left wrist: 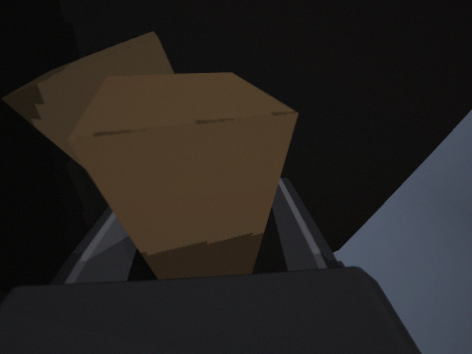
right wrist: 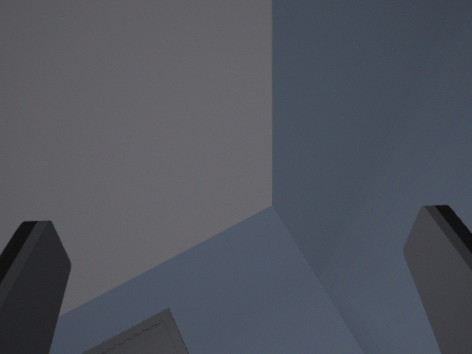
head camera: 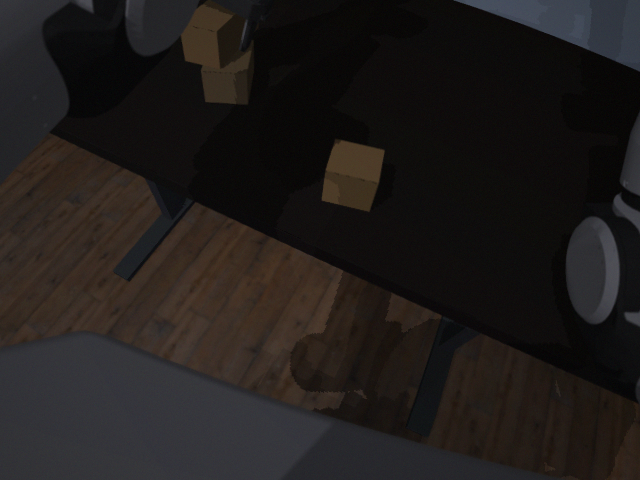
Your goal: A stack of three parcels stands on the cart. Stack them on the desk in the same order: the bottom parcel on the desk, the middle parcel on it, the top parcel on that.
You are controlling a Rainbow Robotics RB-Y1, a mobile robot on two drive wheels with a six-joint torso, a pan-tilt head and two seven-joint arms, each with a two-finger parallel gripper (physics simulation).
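Frame: origin at the robot's base, x back, y right, z up, level; millimetres.
Where they show: left gripper, fingertip midpoint: (left wrist: 210, 190); right gripper, fingertip midpoint: (right wrist: 239, 236).
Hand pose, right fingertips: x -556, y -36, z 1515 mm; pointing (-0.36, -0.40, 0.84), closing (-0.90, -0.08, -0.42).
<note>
After its pixels a point has its place.
One parcel (head camera: 202, 45) {x -471, y -333, z 1032 mm} (left wrist: 187, 175) {x -486, y -332, z 1055 mm}, a tan box, is at the upper left of the head view. It overlaps the top of a second parcel (head camera: 221, 86) {x -469, y -310, z 980 mm} (left wrist: 100, 75) {x -474, y -310, z 1002 mm}, off-centre and turned against it; whether it rests flat there is unclear. My left gripper (left wrist: 210, 190) {x -530, y -356, z 1017 mm} is open around the upper parcel, with gaps beside it in the left wrist view. A third parcel (head camera: 353, 175) {x -385, y -87, z 1001 mm} stands alone on the dark desk (head camera: 465, 206) {x -455, y 42, z 951 mm}, nearer the front edge. My right gripper (right wrist: 239, 236) {x -556, y -36, z 1515 mm} is open with nothing between its fingers. The cart does not show.
The desk's front edge runs diagonally down to the right, with a wooden floor (head camera: 232, 310) {x -452, y -438, z 1 mm} and desk legs (head camera: 431, 382) below. My right arm (head camera: 591, 268) {x -319, y 109, z 1082 mm} is at the right of the head view. The right wrist view shows wall and ceiling surfaces.
</note>
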